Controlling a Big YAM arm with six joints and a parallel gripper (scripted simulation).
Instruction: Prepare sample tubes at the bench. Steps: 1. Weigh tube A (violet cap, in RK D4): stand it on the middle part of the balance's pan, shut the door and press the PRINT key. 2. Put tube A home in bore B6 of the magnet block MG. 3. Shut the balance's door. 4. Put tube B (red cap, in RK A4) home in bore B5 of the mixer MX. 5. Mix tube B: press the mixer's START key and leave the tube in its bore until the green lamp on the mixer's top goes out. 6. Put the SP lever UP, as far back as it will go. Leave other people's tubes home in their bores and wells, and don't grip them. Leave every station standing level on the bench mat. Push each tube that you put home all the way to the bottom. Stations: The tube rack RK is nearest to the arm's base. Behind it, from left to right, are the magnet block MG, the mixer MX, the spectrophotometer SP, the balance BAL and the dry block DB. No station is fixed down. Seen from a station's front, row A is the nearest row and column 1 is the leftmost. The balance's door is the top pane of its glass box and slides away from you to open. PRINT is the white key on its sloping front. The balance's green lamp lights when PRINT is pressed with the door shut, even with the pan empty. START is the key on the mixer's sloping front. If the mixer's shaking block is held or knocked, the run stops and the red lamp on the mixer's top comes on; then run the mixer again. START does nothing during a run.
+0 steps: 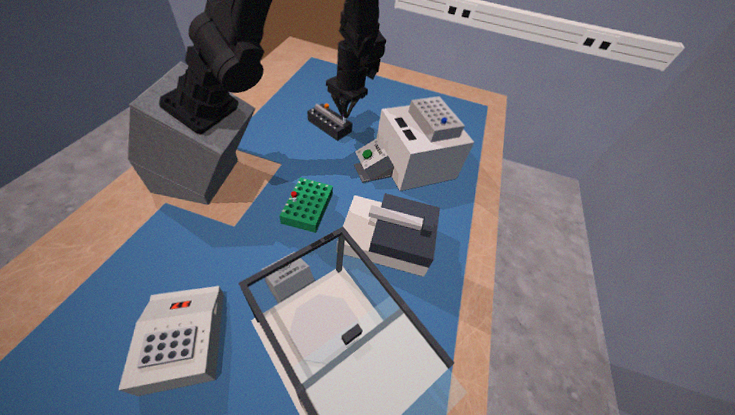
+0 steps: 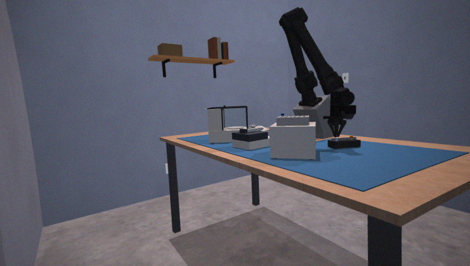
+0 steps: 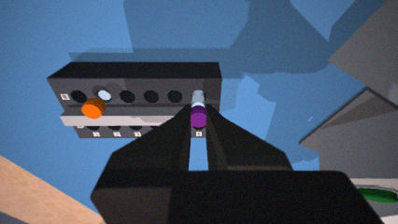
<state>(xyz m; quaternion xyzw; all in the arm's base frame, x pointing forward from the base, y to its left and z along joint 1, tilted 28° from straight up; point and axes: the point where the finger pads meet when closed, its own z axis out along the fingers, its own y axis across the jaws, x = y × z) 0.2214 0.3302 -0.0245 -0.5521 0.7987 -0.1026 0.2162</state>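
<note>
Right now the magnet block MG is 5 cm behind my hand and 4 cm below it. Round my hand: blue-capped tube: 28 cm ahead, 9 cm above, 5 cm to the right; then grey shaking block: 25 cm ahead, 9 cm above, 1 cm to the right; then green start key: 13 cm to the right, 12 cm ahead, 1 cm above.
</note>
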